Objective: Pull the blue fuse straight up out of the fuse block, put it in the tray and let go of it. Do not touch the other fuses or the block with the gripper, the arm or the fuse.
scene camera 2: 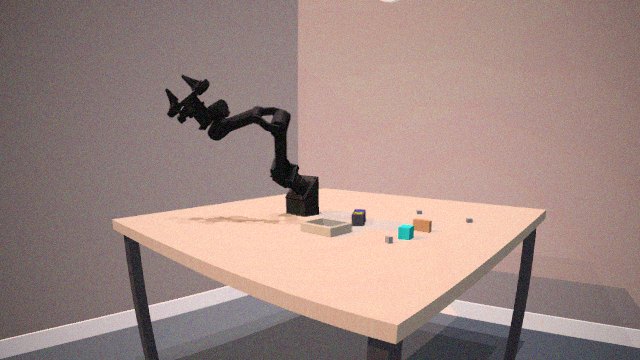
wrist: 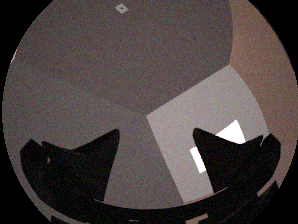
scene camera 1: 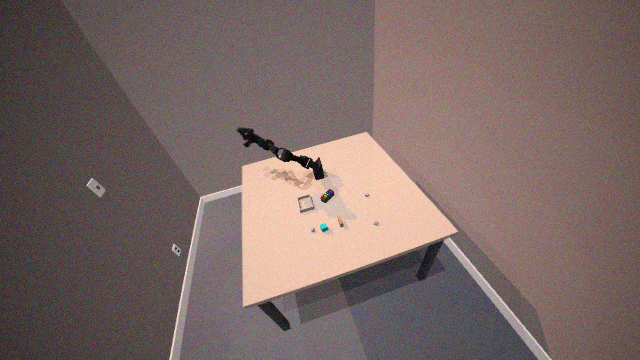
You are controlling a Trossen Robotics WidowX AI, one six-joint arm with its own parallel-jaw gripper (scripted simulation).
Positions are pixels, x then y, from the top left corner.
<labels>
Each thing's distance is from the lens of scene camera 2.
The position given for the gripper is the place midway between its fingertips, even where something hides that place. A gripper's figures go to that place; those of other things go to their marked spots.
gripper point(scene camera 2: 173, 82): 154 cm
shallow tray point(scene camera 2: 325, 227): 136 cm
</labels>
